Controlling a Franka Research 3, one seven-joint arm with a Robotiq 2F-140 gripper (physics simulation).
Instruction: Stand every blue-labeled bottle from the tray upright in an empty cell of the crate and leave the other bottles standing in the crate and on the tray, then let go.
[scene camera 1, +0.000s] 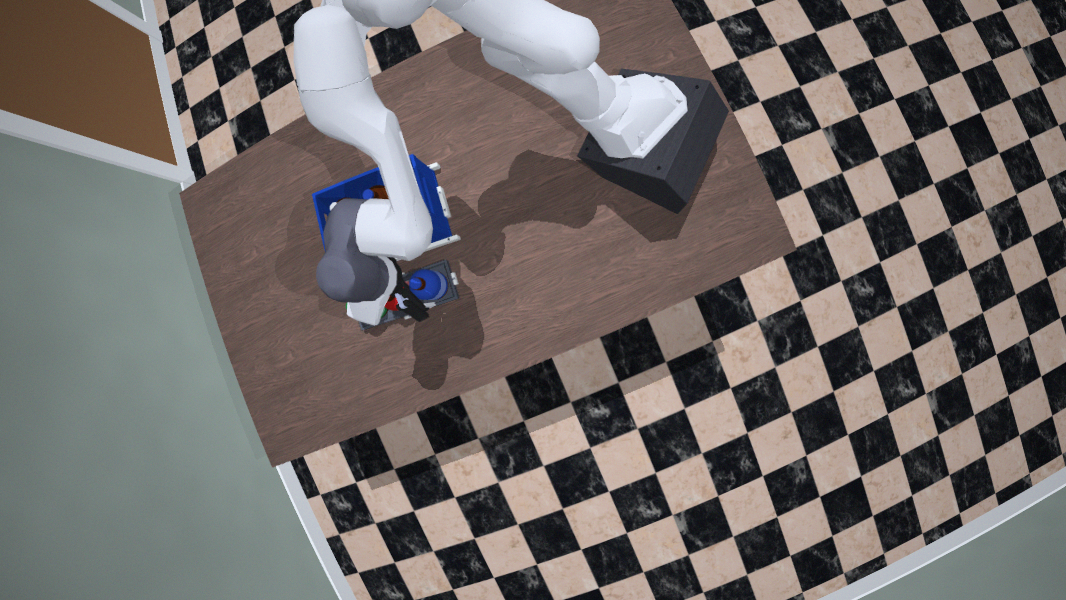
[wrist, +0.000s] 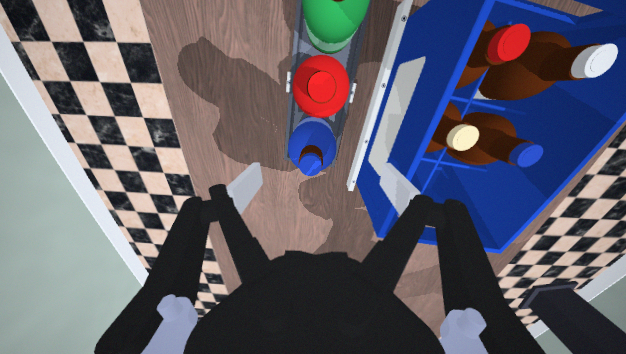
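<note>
A blue-labeled bottle (scene camera 1: 428, 284) (wrist: 312, 145) with a blue cap stands upright at one end of the grey tray (scene camera 1: 452, 277) (wrist: 293, 120). Beside it on the tray stand a red bottle (scene camera 1: 392, 304) (wrist: 321, 86) and a green bottle (wrist: 336, 20). The blue crate (scene camera 1: 438, 197) (wrist: 450, 100) holds brown bottles with red (wrist: 508, 44), white (wrist: 594, 60), cream (wrist: 463, 138) and blue (wrist: 527, 155) caps; cells at its near end in the wrist view look empty. My gripper (wrist: 320, 173) is open and empty, above the tray, with the blue-labeled bottle ahead of the gap between its fingertips. The arm hides part of crate and tray in the scene view.
The crate stands close alongside the tray, its white-edged side facing it; one fingertip overlaps the crate's near wall in the wrist view. The wooden table (scene camera 1: 581, 268) carries both. The robot's dark base block (scene camera 1: 693, 149) stands at the table's right side in the scene view.
</note>
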